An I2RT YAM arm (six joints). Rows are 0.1 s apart.
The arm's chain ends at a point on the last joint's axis. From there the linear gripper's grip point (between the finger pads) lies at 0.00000 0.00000 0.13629 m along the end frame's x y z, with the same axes.
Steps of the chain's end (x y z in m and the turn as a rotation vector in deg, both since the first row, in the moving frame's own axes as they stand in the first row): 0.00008, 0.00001, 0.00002, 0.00, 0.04, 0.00; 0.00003, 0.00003, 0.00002, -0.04, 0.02, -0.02; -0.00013, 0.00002, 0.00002, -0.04, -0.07, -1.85; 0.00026, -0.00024, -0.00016, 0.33, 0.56, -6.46; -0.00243, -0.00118, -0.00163, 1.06, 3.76, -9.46; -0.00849, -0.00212, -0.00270, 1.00, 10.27, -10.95; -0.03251, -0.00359, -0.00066, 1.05, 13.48, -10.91; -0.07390, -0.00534, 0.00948, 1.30, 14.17, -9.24; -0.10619, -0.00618, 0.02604, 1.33, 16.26, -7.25; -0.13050, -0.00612, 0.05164, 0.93, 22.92, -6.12; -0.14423, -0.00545, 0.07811, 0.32, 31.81, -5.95
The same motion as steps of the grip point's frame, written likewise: 0.00018, 0.00001, 0.00002, 0.00, 0.04, 0.00; 0.00008, 0.00013, 0.00002, -0.04, 0.02, -0.02; -0.00029, 0.00012, 0.00002, -0.04, -0.07, -1.85; 0.00155, -0.00110, -0.00017, 0.33, 0.56, -6.46; 0.00626, -0.00442, -0.00195, 1.06, 3.76, -9.46; 0.01543, -0.00679, -0.00490, 1.00, 10.27, -10.95; -0.00117, -0.00908, -0.00443, 1.05, 13.48, -10.91; -0.04093, -0.01109, 0.00531, 1.30, 14.17, -9.24; -0.06833, -0.01172, 0.02056, 1.33, 16.26, -7.25; -0.07764, -0.01114, 0.04087, 0.93, 22.92, -6.12; -0.07256, -0.01000, 0.05766, 0.32, 31.81, -5.95
